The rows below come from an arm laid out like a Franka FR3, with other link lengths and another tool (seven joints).
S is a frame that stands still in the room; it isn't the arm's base.
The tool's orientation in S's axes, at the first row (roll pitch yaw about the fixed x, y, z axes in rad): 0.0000, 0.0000, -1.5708
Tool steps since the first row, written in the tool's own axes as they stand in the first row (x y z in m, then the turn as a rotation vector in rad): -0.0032, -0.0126, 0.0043, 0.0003, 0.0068, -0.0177; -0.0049, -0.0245, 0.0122, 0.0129, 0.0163, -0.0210; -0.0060, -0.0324, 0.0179, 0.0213, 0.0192, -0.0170; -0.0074, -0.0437, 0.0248, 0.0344, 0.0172, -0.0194; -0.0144, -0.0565, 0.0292, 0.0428, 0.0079, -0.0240; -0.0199, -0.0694, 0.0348, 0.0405, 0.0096, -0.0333; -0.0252, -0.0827, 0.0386, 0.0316, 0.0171, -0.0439; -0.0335, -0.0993, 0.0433, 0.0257, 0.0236, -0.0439; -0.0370, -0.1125, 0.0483, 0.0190, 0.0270, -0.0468; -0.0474, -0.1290, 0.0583, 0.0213, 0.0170, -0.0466
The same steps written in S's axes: -0.0126, 0.0032, 0.0043, 0.0068, -0.0003, -0.0177; -0.0245, 0.0049, 0.0122, 0.0163, -0.0129, -0.0210; -0.0324, 0.0060, 0.0179, 0.0192, -0.0213, -0.0170; -0.0437, 0.0074, 0.0248, 0.0172, -0.0344, -0.0194; -0.0565, 0.0144, 0.0292, 0.0079, -0.0428, -0.0240; -0.0694, 0.0199, 0.0348, 0.0096, -0.0405, -0.0333; -0.0827, 0.0252, 0.0386, 0.0171, -0.0316, -0.0439; -0.0993, 0.0335, 0.0433, 0.0236, -0.0257, -0.0439; -0.1125, 0.0370, 0.0483, 0.0270, -0.0190, -0.0468; -0.1290, 0.0474, 0.0583, 0.0170, -0.0213, -0.0466
